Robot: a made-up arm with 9 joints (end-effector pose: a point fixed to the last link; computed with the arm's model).
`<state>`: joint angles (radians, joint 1 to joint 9).
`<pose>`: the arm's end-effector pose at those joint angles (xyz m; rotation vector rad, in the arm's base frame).
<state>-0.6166 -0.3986 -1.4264 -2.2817 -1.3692 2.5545 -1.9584 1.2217 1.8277</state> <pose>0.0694 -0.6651 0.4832 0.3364 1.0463 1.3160</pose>
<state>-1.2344 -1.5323 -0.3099 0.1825 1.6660 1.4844 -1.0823 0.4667 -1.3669</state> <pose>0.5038 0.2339 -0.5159 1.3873 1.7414 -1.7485</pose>
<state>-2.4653 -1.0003 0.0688 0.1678 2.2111 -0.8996 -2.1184 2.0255 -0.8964</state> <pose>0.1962 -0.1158 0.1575 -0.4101 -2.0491 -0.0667</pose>
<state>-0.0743 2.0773 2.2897 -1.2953 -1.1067 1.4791 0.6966 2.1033 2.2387</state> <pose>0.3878 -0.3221 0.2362 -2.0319 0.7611 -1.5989</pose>
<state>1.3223 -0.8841 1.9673 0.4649 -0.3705 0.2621 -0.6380 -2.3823 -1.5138</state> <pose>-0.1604 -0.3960 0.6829 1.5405 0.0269 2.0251</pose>
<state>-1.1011 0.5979 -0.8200 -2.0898 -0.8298 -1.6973 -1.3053 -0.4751 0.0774</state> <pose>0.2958 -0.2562 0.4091 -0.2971 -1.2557 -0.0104</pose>
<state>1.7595 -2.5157 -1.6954 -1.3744 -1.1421 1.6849 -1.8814 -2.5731 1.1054</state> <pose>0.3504 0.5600 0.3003 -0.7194 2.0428 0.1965</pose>
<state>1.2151 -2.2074 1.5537 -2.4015 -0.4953 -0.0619 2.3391 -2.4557 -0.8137</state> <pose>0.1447 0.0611 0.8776 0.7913 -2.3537 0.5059</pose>
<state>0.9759 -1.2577 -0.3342 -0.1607 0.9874 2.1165 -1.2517 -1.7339 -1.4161</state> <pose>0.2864 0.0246 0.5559 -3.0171 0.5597 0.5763</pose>
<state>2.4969 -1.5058 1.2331 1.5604 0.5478 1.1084 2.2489 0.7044 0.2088</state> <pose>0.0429 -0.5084 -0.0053 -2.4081 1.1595 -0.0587</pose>
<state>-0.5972 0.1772 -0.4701 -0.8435 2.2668 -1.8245 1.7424 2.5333 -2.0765</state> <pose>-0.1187 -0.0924 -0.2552 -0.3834 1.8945 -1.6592</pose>
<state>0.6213 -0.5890 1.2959 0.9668 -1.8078 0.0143 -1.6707 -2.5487 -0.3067</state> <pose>0.3676 0.3030 0.6819 -0.5709 -1.3732 -0.9414</pose>
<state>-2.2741 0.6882 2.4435 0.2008 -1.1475 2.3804 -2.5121 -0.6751 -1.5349</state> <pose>0.1229 -0.1113 0.2286 -0.7914 -1.3597 -2.1880</pose>
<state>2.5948 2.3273 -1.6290 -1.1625 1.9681 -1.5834 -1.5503 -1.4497 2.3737</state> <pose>0.4026 -0.0569 0.6149 0.9433 1.2021 0.3990</pose>
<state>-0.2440 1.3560 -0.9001 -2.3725 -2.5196 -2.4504 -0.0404 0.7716 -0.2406</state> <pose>0.9451 -0.4953 0.0013 -0.5105 0.8185 -1.9024</pose>
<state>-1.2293 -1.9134 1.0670 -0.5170 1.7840 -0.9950 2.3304 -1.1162 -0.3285</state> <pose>0.2928 0.2503 -0.7287 0.2621 -2.0735 1.2688</pose>
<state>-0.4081 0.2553 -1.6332 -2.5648 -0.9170 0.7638 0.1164 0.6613 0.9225</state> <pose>0.6520 -0.3219 0.2041 -0.2217 -1.6966 -2.1640</pose>
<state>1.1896 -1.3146 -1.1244 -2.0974 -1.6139 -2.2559 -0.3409 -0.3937 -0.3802</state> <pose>0.1688 0.3613 0.1136 -0.9960 -1.5201 -0.8988</pose>
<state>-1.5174 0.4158 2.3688 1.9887 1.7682 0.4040 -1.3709 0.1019 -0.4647</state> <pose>0.3618 -0.0563 0.5359 -1.0515 -0.7457 -1.6467</pose>
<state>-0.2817 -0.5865 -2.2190 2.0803 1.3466 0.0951 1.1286 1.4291 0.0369</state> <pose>-0.1637 -0.1104 0.2421 1.8758 -0.4849 -2.0390</pose>
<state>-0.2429 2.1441 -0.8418 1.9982 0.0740 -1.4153 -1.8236 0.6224 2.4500</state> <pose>0.4824 -0.4485 -0.1407 0.3794 -0.4020 0.8120</pose>
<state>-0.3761 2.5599 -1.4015 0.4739 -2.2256 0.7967 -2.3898 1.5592 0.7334</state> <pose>0.6337 -0.2073 0.4545 0.4605 -0.0730 -0.7847</pose>
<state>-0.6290 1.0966 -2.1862 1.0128 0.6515 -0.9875 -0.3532 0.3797 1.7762</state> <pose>0.5533 -0.2499 0.4976 1.3398 -0.2057 -2.4590</pose>
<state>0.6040 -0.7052 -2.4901 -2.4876 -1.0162 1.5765 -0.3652 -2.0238 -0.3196</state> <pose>0.4019 -0.1500 -0.1119 -1.7078 -1.8437 -0.0164</pose>
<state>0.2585 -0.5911 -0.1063 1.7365 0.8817 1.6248 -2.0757 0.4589 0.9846</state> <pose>-0.3913 0.1564 0.4356 2.0494 -0.9341 -1.5146</pose>
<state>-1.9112 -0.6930 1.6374 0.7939 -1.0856 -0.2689 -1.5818 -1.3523 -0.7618</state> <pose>0.0129 0.0914 -0.5393 -0.3657 -1.2322 2.5171</pose>
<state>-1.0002 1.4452 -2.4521 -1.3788 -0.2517 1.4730 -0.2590 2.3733 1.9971</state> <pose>0.0504 -0.1423 0.0535 -0.2058 0.0059 0.9738</pose>
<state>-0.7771 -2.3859 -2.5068 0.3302 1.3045 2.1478 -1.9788 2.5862 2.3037</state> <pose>0.1955 0.5144 -0.1623 1.5189 -1.2538 0.5816</pose>
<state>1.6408 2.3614 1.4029 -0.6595 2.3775 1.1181 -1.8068 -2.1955 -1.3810</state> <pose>0.7743 0.3972 -0.4759 0.3435 1.7681 -0.2370</pose>
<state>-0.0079 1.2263 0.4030 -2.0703 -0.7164 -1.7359 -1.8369 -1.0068 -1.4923</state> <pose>0.8381 -0.6193 -0.0811 -0.9029 -1.4872 0.2101</pose>
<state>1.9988 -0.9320 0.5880 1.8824 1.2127 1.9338 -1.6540 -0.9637 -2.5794</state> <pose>-0.2515 -0.1623 -0.0709 -0.6934 0.4004 -0.3483</pose>
